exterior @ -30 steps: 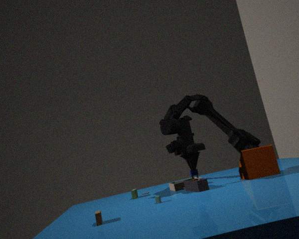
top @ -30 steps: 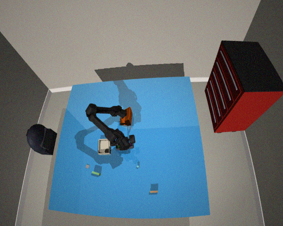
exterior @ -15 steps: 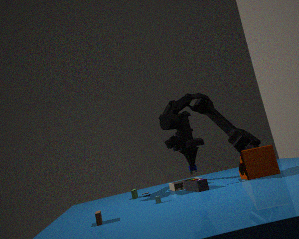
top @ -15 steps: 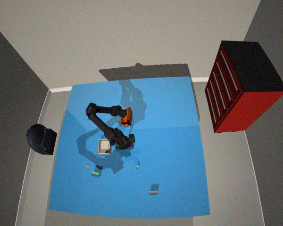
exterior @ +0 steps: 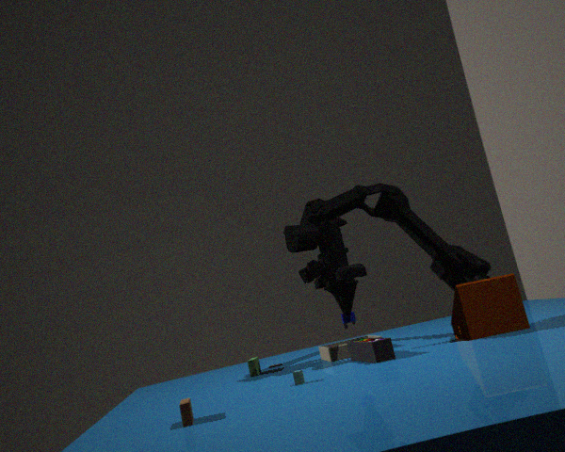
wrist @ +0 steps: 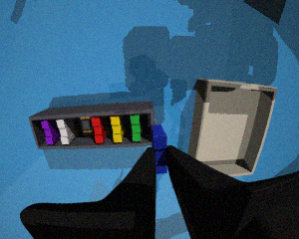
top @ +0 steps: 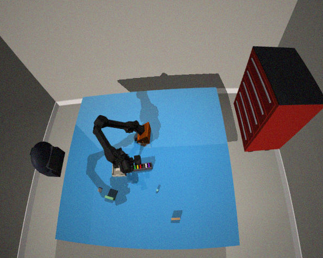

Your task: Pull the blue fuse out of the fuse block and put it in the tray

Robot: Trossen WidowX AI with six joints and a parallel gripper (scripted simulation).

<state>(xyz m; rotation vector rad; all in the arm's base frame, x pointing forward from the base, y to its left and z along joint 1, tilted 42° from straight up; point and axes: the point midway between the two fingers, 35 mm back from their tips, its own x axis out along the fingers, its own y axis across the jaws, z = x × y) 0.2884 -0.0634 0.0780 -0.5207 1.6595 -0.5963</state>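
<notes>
My gripper tip is now 10 cm to the left of the beige tray, 9 cm above it and 3 cm past it. The rest, counted from my gripper tip: blue fuse 1 cm below.
</notes>
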